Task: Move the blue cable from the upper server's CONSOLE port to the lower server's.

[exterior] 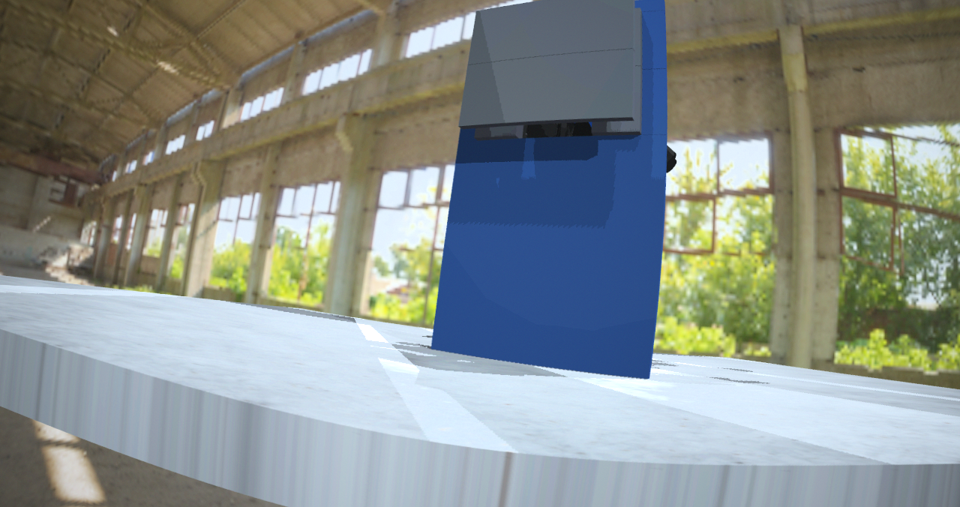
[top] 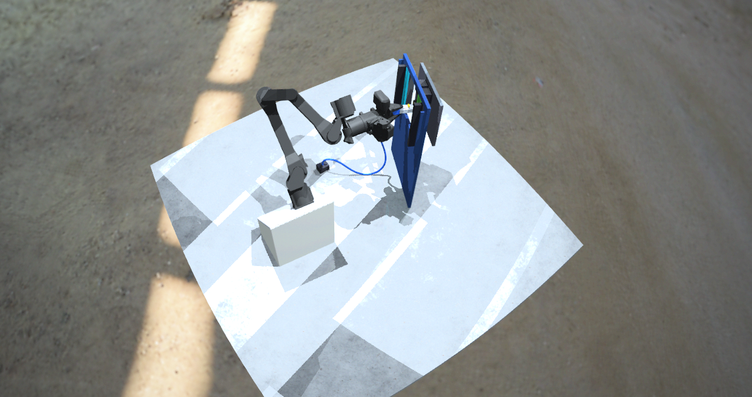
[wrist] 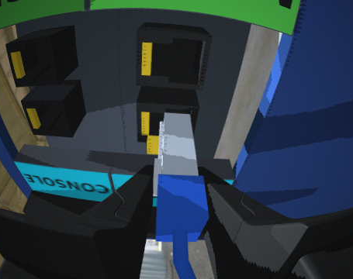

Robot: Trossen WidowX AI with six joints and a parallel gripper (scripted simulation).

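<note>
Right now the blue cable plug is right at my gripper tip. From my gripper tip the other things lie so: black block (230 mm behind, 120 mm to the left, 310 mm below).
</note>
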